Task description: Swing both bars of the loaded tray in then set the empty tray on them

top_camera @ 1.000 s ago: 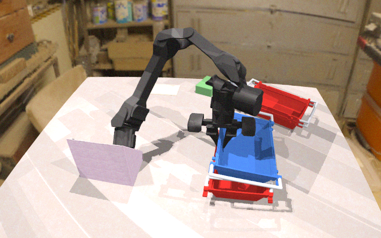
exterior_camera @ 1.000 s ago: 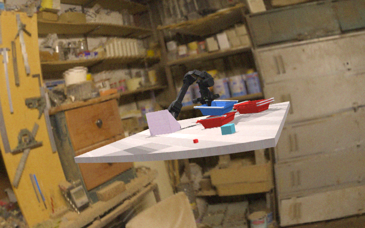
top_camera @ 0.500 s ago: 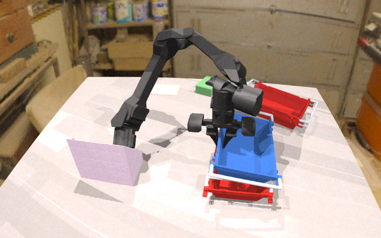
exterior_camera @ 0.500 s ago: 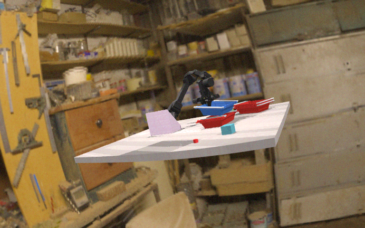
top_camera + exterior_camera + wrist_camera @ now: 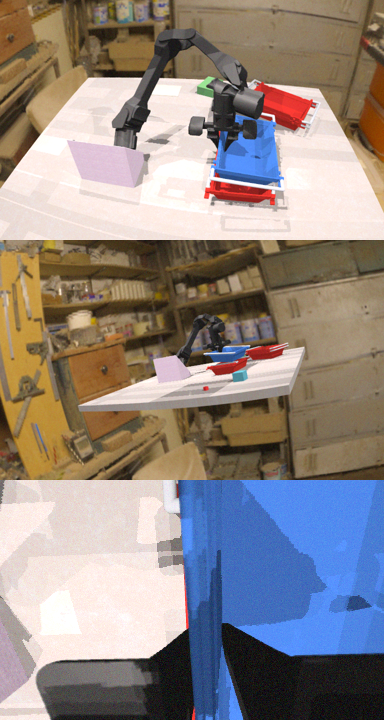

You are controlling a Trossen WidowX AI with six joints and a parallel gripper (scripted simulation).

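My gripper tip is now 70 mm short of the blue tray and 20 mm below it. Round my gripper tip: teal cube: 260 mm ahead, 390 mm to the right, 70 mm below.
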